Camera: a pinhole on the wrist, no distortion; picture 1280 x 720 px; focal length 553.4 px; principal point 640.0 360.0 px. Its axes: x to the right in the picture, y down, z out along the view. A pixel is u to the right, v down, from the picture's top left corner.
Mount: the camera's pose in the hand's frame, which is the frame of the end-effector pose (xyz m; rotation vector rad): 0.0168 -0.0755 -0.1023 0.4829 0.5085 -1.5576
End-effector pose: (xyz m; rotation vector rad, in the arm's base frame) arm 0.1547 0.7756 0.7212 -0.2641 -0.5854 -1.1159
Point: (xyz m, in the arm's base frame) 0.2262 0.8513 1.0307
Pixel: outside the picture
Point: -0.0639 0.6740 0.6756
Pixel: 934.2 264.4
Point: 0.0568 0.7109 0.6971
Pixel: 559.3 286.7
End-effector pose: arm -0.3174 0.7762 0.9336 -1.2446 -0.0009 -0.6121
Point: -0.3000 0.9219 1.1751
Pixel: 458.1 373.2
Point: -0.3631 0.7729 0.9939
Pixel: 232.4 114.2
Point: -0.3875 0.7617 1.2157
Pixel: 792.0 414.1
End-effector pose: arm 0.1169 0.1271 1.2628 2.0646 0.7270 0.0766
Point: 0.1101 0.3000 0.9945
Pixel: 858.6 680.9
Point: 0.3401 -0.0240 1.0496
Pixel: 52.4 589.7
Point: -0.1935 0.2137 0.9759
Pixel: 1065.3 49.8
